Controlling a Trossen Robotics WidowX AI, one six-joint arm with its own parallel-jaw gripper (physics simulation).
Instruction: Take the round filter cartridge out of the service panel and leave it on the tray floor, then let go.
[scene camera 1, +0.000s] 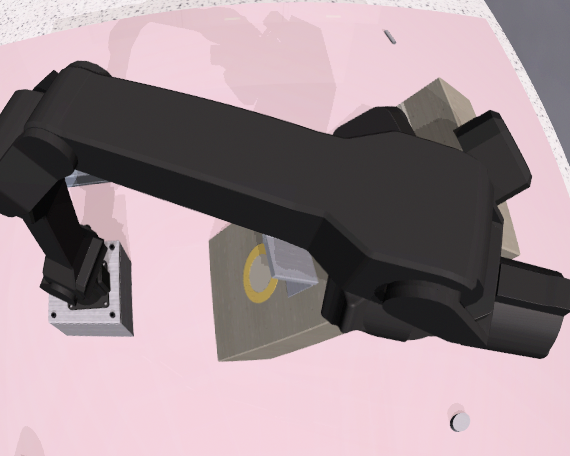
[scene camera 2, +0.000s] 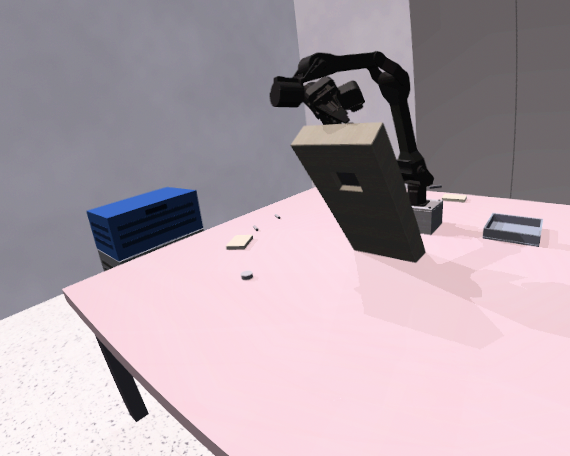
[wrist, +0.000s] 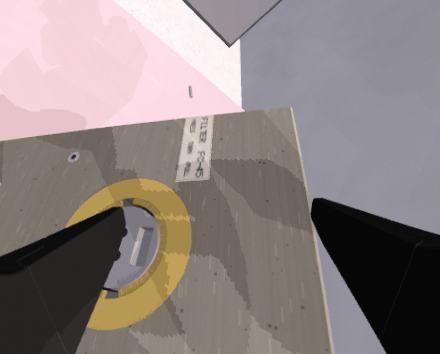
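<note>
The tilted grey-brown service panel stands on the pink table. In the wrist view the round grey filter cartridge sits in its yellow ring, partly hidden by the left finger; one raised lug shows. My gripper is open and empty. Its left fingertip is in front of the cartridge, its right fingertip by the panel's right edge, so the cartridge is off to the left. Scene camera 1 hides the fingers behind the arm. The blue-grey tray stands beyond the robot base.
A yellow ring and an angled bluish plate show on the panel in scene camera 1. A grey disc, small pegs and beige blocks lie on the table. A blue toolbox stands behind.
</note>
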